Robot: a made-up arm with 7 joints. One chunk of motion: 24 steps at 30 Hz.
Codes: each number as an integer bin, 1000 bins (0 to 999) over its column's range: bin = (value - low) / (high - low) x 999, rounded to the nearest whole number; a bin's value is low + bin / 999 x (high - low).
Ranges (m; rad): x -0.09..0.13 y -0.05..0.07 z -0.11..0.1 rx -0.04..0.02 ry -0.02..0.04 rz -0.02..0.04
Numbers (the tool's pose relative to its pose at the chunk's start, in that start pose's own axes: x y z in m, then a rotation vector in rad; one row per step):
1: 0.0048 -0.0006 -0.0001 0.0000 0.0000 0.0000
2: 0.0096 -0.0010 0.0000 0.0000 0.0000 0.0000
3: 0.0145 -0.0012 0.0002 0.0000 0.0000 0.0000
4: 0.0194 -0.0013 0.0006 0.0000 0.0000 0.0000
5: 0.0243 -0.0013 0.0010 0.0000 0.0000 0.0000
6: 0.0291 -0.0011 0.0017 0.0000 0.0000 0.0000
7: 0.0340 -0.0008 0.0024 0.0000 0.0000 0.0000
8: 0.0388 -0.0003 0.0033 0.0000 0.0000 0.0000
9: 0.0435 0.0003 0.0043 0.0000 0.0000 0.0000
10: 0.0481 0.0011 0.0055 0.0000 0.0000 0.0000
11: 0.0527 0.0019 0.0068 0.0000 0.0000 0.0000
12: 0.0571 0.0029 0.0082 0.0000 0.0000 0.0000
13: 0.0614 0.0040 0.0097 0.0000 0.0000 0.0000
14: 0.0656 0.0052 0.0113 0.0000 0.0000 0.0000
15: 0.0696 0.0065 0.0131 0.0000 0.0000 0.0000
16: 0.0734 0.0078 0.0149 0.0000 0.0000 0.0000
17: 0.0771 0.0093 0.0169 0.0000 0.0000 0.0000
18: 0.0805 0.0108 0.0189 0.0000 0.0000 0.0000
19: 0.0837 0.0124 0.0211 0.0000 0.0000 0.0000
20: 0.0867 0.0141 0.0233 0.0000 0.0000 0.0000
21: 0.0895 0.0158 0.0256 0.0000 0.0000 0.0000
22: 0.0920 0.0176 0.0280 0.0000 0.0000 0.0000
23: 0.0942 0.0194 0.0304 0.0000 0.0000 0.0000
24: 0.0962 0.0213 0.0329 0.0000 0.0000 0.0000
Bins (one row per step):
1: 430 411 523 666 333 333
2: 452 408 523 666 333 333
3: 475 406 524 666 333 333
4: 497 405 526 666 333 333
5: 519 405 528 666 333 333
6: 541 407 531 666 333 333
7: 563 410 535 666 333 333
8: 585 414 539 666 333 333
9: 606 419 544 666 333 333
10: 627 425 549 666 333 333
11: 648 432 556 666 333 333
12: 668 440 562 666 333 333
13: 687 450 569 666 333 333
14: 707 460 577 666 333 333
15: 725 470 586 666 333 333
16: 742 481 594 666 333 333
17: 759 494 604 666 333 333
18: 774 506 613 666 333 333
19: 789 519 624 666 333 333
20: 802 534 634 666 333 333
21: 815 548 645 666 333 333
22: 826 563 656 666 333 333
23: 836 578 668 666 333 333
24: 846 594 680 666 333 333

